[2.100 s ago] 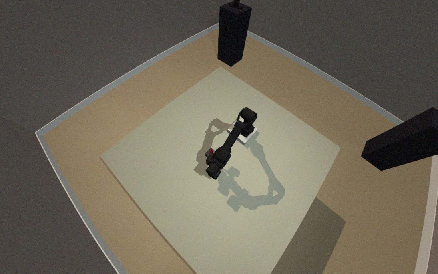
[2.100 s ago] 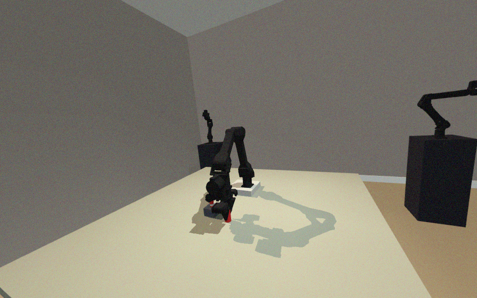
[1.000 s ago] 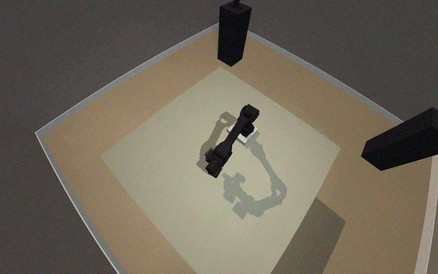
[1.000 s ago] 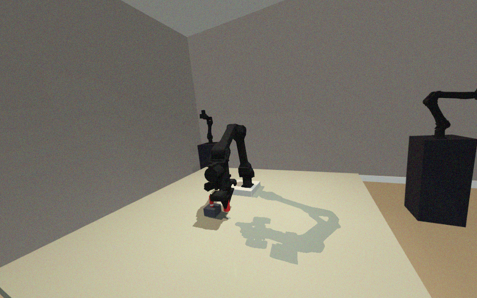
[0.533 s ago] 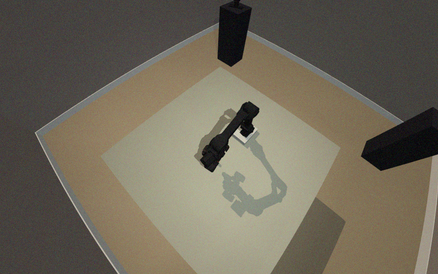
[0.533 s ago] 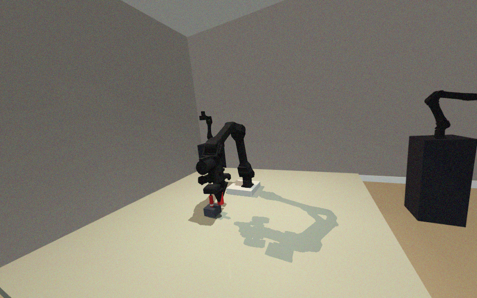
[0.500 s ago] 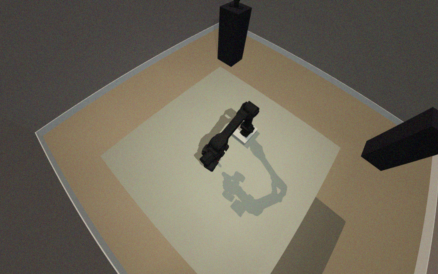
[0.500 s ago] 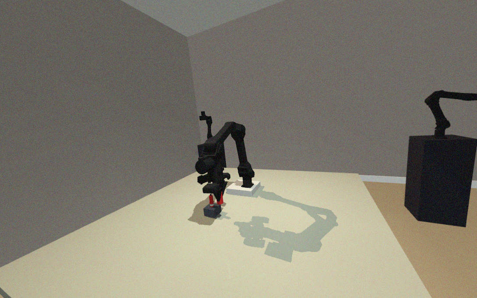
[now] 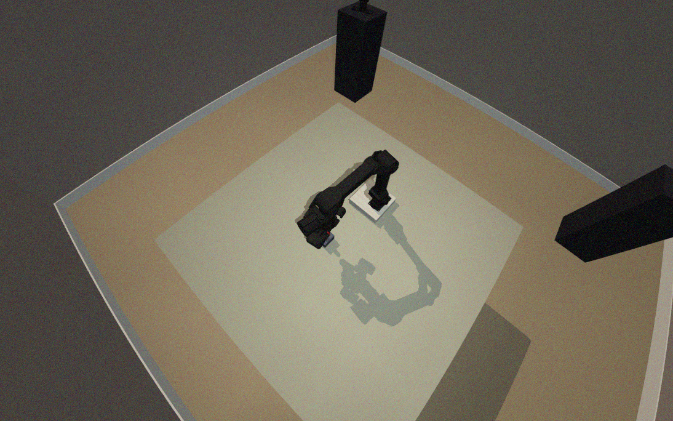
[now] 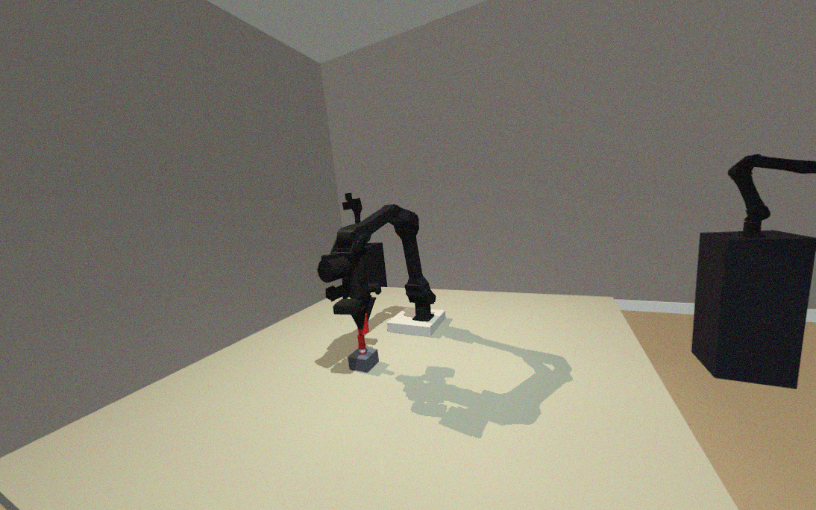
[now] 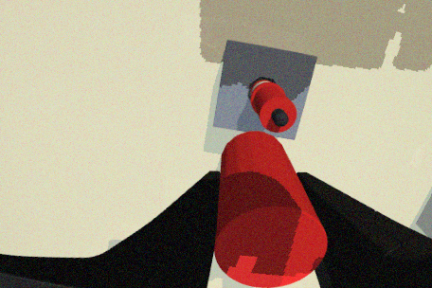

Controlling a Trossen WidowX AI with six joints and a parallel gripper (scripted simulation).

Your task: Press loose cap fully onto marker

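Right now my gripper tip is 1 cm past the holder block, 2 cm to the left of it and 11 cm above it. From my gripper tip the other things lie so: red cap: 1 cm above.
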